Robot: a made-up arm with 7 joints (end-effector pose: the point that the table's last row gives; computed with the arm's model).
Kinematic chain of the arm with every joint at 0, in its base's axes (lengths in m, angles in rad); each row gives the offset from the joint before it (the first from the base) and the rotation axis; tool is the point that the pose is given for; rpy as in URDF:
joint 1: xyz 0 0 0.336 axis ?
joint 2: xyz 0 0 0 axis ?
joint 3: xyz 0 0 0.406 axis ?
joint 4: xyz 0.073 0 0 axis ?
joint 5: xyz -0.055 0 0.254 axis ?
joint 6: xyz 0 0 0 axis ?
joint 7: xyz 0.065 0 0 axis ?
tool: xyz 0 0 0 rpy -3.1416 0 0
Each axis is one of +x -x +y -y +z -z.
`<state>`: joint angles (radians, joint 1 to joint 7).
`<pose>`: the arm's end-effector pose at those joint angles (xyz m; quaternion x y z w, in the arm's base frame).
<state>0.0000 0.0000 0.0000 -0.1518 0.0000 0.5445 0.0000</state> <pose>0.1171 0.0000 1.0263 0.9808 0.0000 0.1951 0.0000</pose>
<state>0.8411 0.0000 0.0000 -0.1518 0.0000 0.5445 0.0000</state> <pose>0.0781 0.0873 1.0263 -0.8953 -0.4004 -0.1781 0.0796</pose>
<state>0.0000 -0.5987 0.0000 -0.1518 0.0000 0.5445 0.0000</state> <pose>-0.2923 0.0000 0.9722 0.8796 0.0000 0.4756 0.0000</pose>
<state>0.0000 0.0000 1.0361 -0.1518 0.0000 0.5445 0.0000</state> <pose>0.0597 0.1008 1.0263 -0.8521 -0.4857 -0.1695 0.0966</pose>
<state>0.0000 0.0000 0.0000 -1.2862 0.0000 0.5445 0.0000</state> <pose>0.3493 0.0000 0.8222 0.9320 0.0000 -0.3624 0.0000</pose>
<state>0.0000 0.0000 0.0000 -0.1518 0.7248 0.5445 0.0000</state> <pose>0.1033 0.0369 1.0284 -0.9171 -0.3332 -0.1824 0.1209</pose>
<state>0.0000 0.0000 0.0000 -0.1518 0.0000 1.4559 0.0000</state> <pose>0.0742 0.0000 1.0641 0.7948 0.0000 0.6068 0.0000</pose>
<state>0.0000 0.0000 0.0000 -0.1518 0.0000 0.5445 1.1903</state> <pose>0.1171 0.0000 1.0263 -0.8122 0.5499 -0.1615 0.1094</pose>
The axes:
joint 1: +z
joint 2: +y
joint 3: +z
joint 4: -y
joint 5: +z
joint 6: -y
joint 7: -z

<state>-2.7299 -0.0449 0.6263 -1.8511 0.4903 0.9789 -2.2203</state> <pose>-0.1615 -0.3257 0.6918 -0.8860 -0.0884 -0.4085 0.2005</pose>
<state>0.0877 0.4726 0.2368 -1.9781 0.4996 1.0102 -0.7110</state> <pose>0.4425 0.1414 0.4482 -0.6301 -0.3440 0.5648 0.4071</pose>
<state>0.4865 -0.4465 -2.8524 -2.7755 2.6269 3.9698 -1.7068</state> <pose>-0.2009 -0.1352 0.4641 0.0486 0.9135 0.3755 0.1490</pose>
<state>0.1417 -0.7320 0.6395 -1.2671 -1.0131 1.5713 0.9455</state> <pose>-0.1837 0.1914 0.9416 0.6498 -0.2319 0.7166 0.1028</pose>
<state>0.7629 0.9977 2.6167 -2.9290 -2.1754 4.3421 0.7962</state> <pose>0.0390 0.1212 0.5789 0.7324 -0.2981 0.4092 0.4553</pose>
